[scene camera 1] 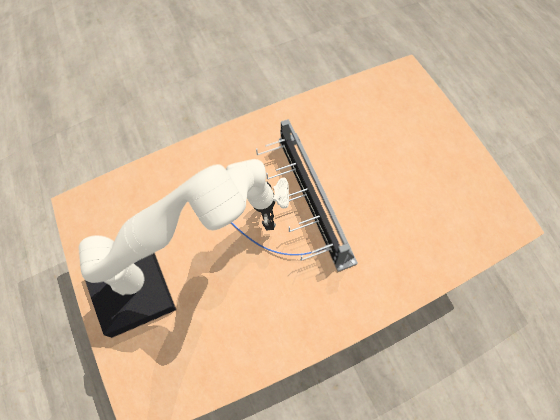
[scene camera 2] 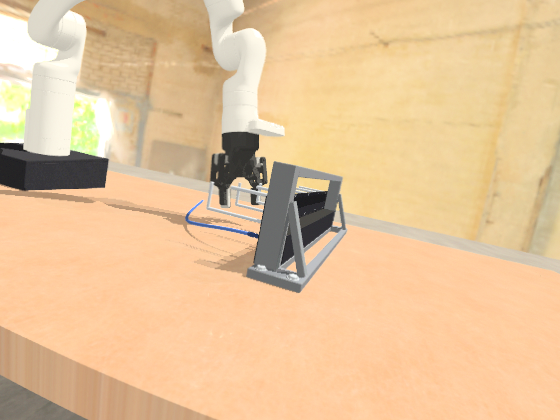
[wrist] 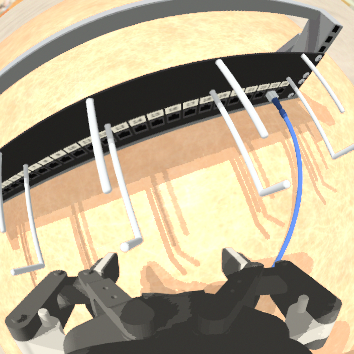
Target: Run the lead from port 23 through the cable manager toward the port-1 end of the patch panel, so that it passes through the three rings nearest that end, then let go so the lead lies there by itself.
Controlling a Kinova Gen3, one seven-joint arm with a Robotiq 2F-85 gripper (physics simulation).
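The blue lead (scene camera 1: 290, 254) (scene camera 2: 215, 226) (wrist: 300, 175) is plugged in near the far end of the black patch panel (wrist: 165, 90). It curves out between the last two white rings of the cable manager and runs on the robot's side of them. In the wrist view it passes behind the right finger; in the first scene view its far part is hidden under the arm. My gripper (scene camera 1: 269, 225) (scene camera 2: 240, 202) (wrist: 169, 262) is open and empty, pointing down, on the robot's side of the rings. The lead lies to its right in the wrist view, outside the fingers.
A white ring (wrist: 123, 185) and another ring (wrist: 240, 150) stick out ahead of the fingers, with upturned tips. The grey frame (scene camera 1: 344, 254) (scene camera 2: 274, 220) stands behind the panel on the wooden table (scene camera 1: 425, 150) (scene camera 2: 150, 310). The robot's black base (scene camera 1: 155, 295) (scene camera 2: 65, 172) is at the left.
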